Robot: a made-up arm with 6 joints. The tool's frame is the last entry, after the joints.
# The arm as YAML. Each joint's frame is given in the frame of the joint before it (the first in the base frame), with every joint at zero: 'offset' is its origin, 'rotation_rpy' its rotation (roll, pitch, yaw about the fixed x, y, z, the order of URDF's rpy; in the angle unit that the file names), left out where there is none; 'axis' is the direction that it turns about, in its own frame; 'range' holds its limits. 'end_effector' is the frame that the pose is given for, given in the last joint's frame.
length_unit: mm
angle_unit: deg
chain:
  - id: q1
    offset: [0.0, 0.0, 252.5]
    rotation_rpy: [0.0, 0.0, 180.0]
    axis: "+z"
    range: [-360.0, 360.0]
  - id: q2
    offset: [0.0, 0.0, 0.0]
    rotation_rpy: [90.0, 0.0, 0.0]
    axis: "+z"
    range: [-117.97, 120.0]
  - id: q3
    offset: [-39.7, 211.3, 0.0]
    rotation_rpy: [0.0, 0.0, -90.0]
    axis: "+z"
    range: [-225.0, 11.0]
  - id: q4
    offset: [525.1, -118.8, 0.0]
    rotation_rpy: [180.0, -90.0, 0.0]
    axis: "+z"
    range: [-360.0, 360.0]
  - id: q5
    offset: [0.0, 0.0, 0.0]
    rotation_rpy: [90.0, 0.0, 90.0]
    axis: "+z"
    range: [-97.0, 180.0]
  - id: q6
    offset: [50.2, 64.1, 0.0]
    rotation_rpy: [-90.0, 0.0, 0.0]
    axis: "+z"
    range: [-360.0, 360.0]
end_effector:
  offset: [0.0, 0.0, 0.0]
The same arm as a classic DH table. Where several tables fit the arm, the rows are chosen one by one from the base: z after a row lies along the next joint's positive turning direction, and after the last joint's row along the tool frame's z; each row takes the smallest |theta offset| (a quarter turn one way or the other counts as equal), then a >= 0, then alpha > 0; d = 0 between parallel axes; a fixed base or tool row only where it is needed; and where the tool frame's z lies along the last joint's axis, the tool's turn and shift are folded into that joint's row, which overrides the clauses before.
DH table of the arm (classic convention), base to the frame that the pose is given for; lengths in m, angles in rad. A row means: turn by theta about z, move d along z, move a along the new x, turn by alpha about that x. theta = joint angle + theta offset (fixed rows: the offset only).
q1: a 0.0000, alpha -1.5708, d 0.2525, theta offset 0.0000
q2: a 0.2150, alpha 0.0000, d 0.0000, theta offset -1.3851
q3: a 0.1188, alpha -1.5708, d 0.0000, theta offset 1.3851
q4: a 0.0000, alpha 1.5708, d 0.5251, theta offset 0.0000
q5: a 0.0502, alpha -1.5708, d 0.0000, theta offset 0.0000
q6: a 0.0000, alpha 0.0000, d 0.0641, theta offset 0.0000
Joint limits (rad, base to tool): -6.2832..6.2832 -2.0590..2.0944 -3.9270..0.1920 -6.2832..6.2832 -1.6930..3.1416 -6.2832..6.2832

